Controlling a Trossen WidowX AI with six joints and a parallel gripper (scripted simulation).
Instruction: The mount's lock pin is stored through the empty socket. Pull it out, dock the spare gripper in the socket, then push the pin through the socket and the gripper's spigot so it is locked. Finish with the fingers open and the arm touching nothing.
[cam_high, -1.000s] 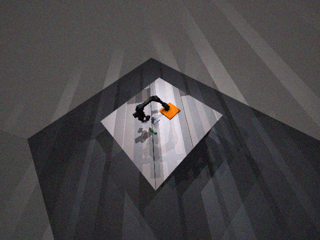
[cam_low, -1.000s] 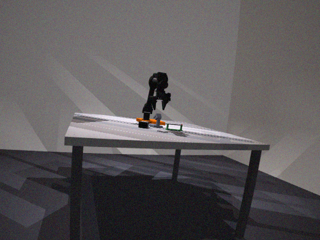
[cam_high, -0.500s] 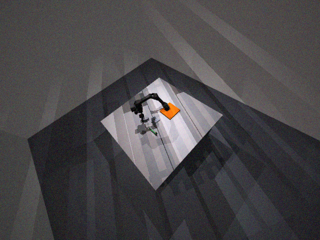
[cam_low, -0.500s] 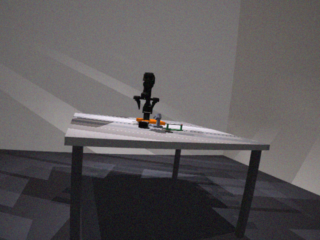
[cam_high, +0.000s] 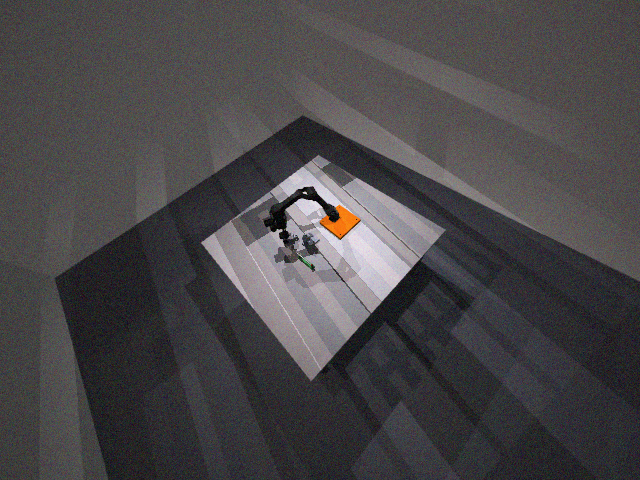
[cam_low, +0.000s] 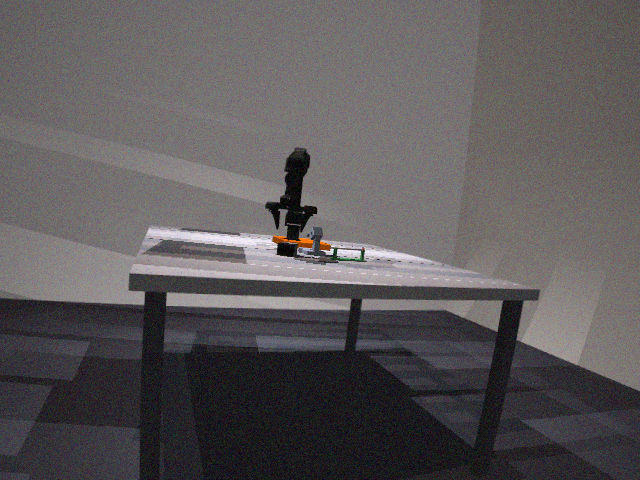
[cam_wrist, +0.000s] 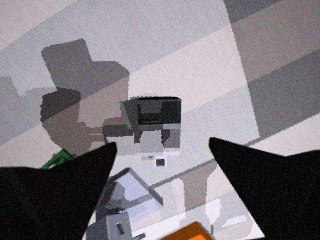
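My gripper tip is now 70 mm above the spare gripper, 10 mm to the right of it and 10 mm past it. Also, from my gripper tip: grey mount socket 150 mm to the left, 70 mm behind, 40 mm below; then green cradle 230 mm to the left, 70 mm below, 70 mm ahead.
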